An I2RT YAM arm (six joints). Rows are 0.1 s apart.
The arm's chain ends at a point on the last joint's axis. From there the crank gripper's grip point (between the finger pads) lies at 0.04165 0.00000 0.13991 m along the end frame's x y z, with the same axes.
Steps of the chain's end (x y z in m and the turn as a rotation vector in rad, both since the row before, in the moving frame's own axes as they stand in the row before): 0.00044 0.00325 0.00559 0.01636 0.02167 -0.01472; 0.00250 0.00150 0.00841 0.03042 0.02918 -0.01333; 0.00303 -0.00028 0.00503 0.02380 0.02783 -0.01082; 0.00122 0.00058 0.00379 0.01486 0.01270 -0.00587; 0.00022 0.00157 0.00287 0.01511 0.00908 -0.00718
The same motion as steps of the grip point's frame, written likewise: 0.00344 0.00033 0.00463 0.01636 0.02167 -0.01472; 0.00653 -0.00332 0.00706 0.03042 0.02918 -0.01333; 0.00689 -0.00407 0.00377 0.02380 0.02783 -0.01082; 0.00299 -0.00174 0.00323 0.01486 0.01270 -0.00587; 0.00148 -0.00084 0.00247 0.01511 0.00908 -0.00718
